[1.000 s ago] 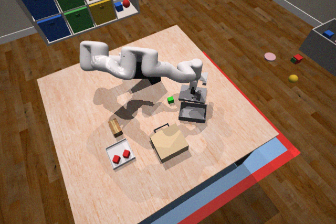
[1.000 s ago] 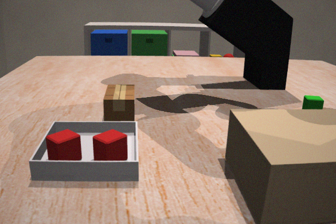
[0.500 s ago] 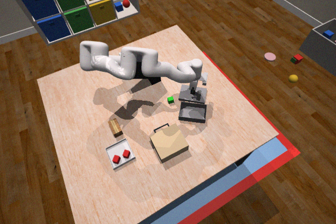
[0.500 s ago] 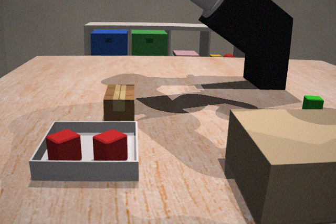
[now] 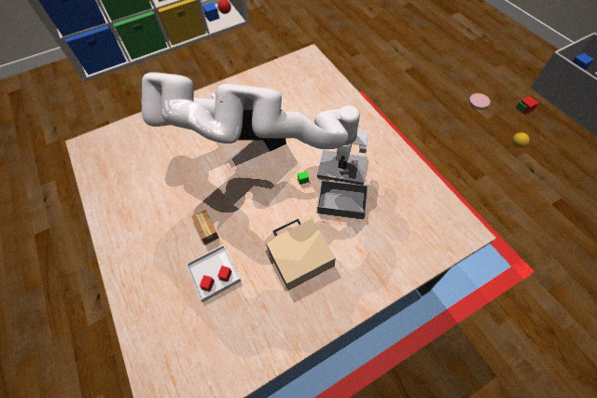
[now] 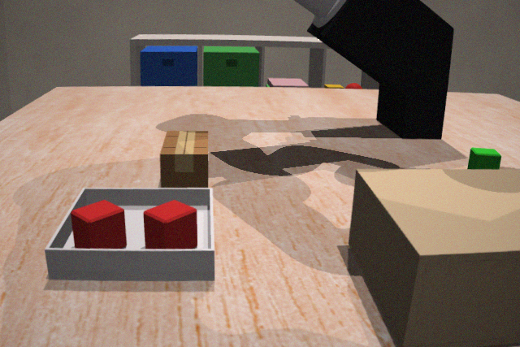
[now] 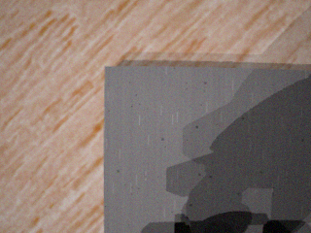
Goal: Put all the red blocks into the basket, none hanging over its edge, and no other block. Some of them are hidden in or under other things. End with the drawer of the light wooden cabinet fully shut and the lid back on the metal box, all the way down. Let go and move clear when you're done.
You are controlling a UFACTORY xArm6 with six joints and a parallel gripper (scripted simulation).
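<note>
Now: hand 40 mm above the grey lid. From my hand the other things lie so: drawer: 340 mm to the right, 230 mm ahead, 20 mm below; then light wooden cabinet: 350 mm to the right, 240 mm ahead, 20 mm below; then metal box: 140 mm ahead, 90 mm to the right, 30 mm below.
</note>
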